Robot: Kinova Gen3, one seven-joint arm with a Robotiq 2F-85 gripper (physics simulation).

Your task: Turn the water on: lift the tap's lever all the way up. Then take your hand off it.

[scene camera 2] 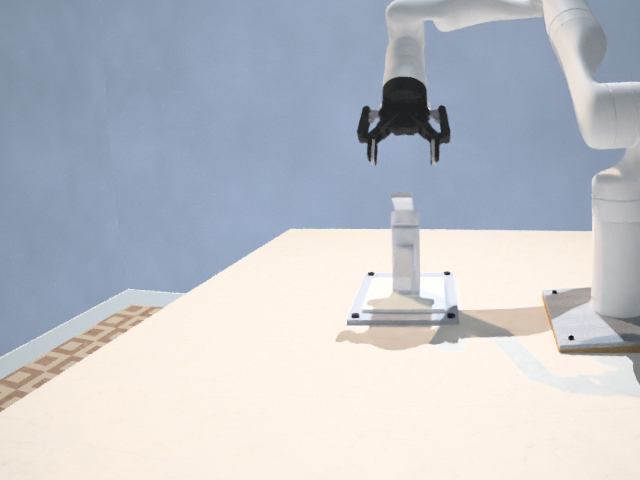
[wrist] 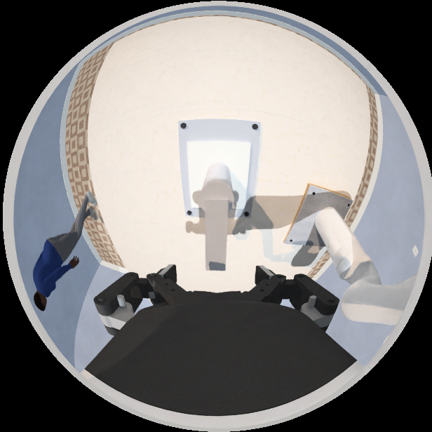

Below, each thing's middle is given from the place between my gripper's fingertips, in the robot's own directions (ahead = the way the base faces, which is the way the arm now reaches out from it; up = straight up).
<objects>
My gripper is now 10 mm short of the square base plate (scene camera 2: 356, 317), 40 mm to the left of it and 230 mm above it.
</objects>
